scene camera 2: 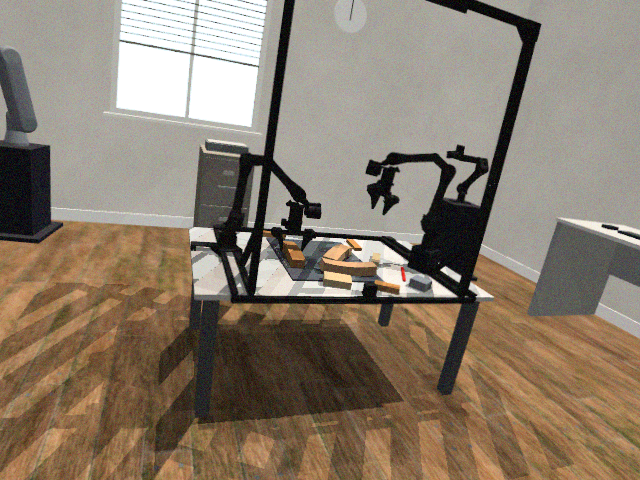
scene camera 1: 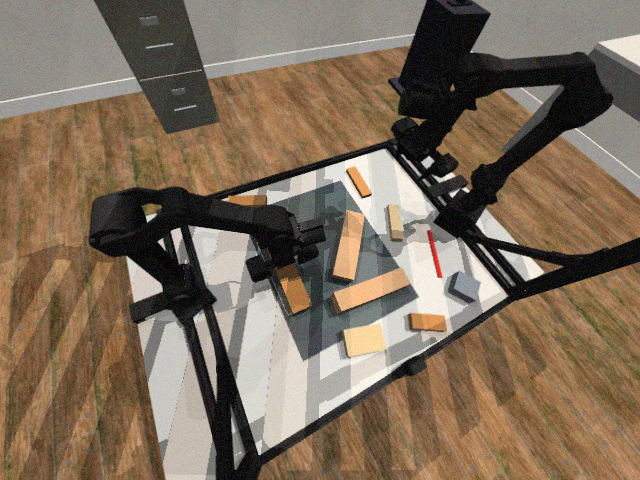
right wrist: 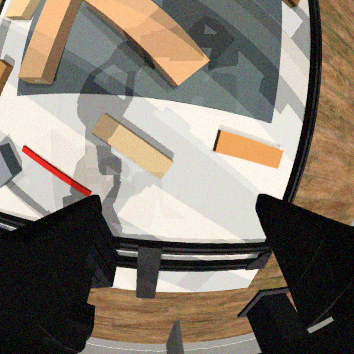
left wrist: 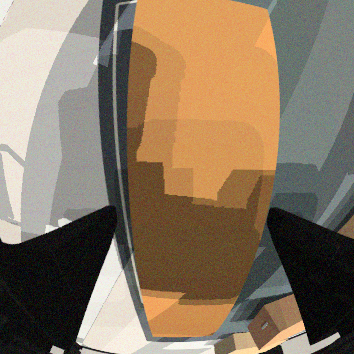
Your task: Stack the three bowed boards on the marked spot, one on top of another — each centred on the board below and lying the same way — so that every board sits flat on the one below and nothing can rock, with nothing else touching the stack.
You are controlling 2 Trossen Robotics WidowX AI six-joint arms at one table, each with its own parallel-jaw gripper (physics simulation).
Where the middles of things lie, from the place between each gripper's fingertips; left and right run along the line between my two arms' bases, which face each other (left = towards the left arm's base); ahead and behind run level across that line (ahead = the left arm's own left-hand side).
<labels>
The grey block (scene camera 1: 463,286) is 33 cm behind my right hand, 12 cm to the right of it and 21 cm below it.
Right now my left hand is 51 cm to the left of the grey block, 23 cm past it and 1 cm above it.
</labels>
